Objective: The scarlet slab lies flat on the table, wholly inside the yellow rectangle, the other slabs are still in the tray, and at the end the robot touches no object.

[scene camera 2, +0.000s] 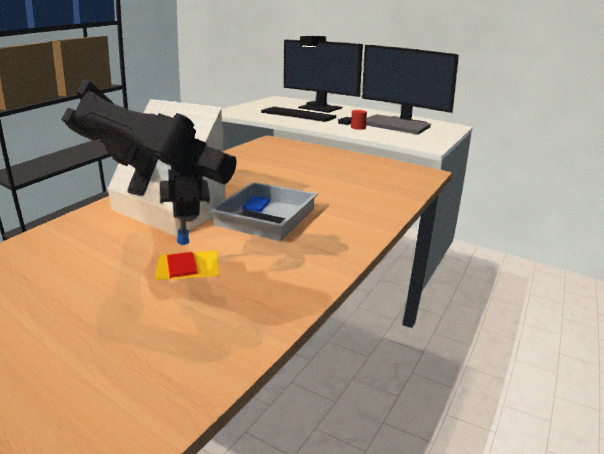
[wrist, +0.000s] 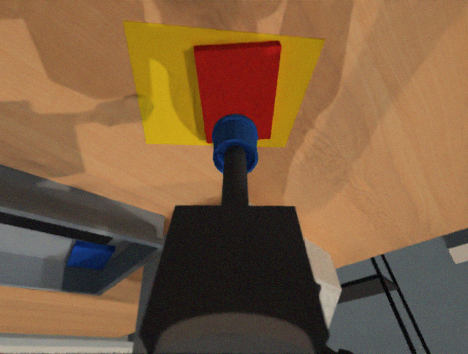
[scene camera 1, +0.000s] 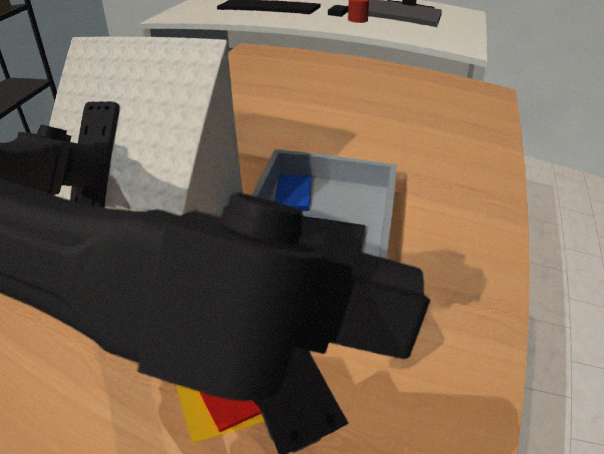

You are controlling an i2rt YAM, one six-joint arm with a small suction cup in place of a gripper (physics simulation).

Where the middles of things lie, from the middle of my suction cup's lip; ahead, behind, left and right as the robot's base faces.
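Labels:
My suction cup is 3 cm past the scarlet slab (wrist: 240, 78), 1 cm to the right of it and 8 cm above it. Counted from my suction cup, the yellow rectangle (scene camera 2: 206, 262) is 2 cm to the left, 2 cm behind and 9 cm below. The black slab (scene camera 1: 349, 235) is 29 cm to the left of my suction cup and 8 cm below it, and the grey tray (scene camera 1: 350, 190) is 35 cm to the left of my suction cup, 1 cm behind it and 6 cm below it.

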